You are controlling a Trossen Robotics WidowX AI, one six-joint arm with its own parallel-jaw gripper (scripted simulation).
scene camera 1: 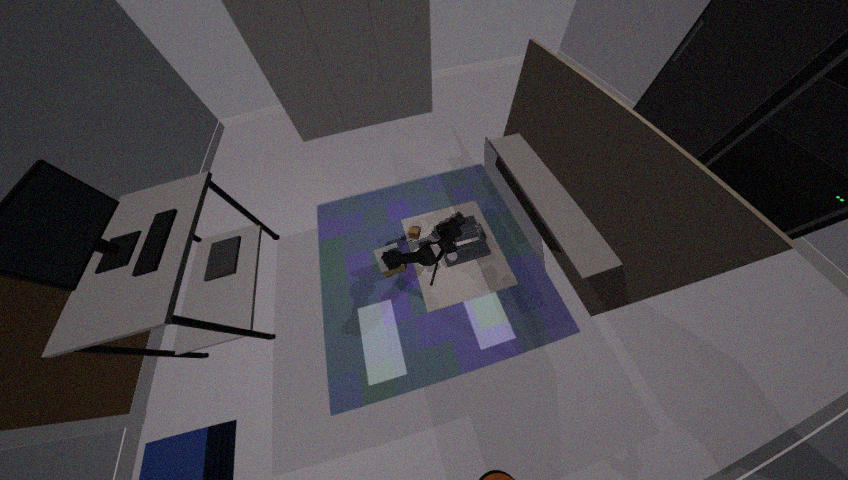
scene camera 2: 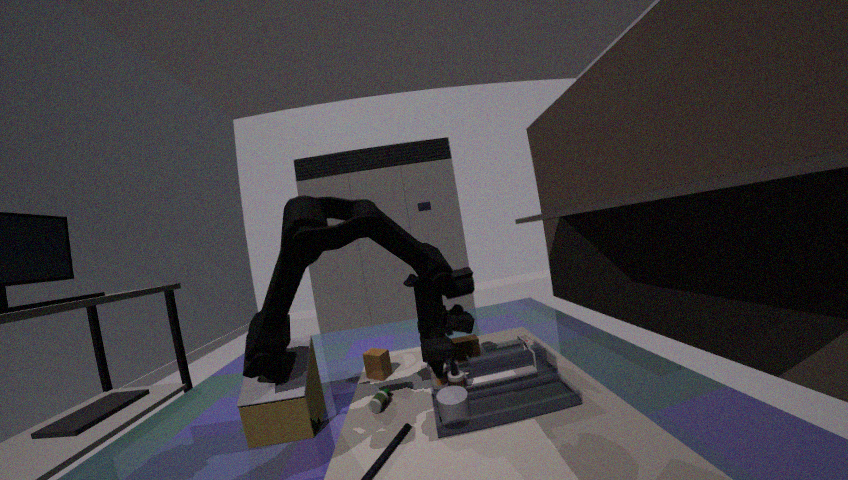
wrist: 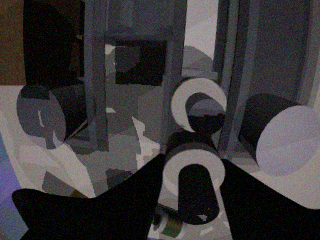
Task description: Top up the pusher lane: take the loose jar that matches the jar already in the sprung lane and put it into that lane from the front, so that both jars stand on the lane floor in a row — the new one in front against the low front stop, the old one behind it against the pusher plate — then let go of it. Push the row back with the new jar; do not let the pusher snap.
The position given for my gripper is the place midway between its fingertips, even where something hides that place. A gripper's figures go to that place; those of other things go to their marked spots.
Labels:
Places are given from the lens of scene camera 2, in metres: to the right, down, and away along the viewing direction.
my gripper (scene camera 2: pixel 438 372): 0.03, 0.29, 0.54
brown box (scene camera 2: pixel 377 363): -0.12, 0.33, 0.66

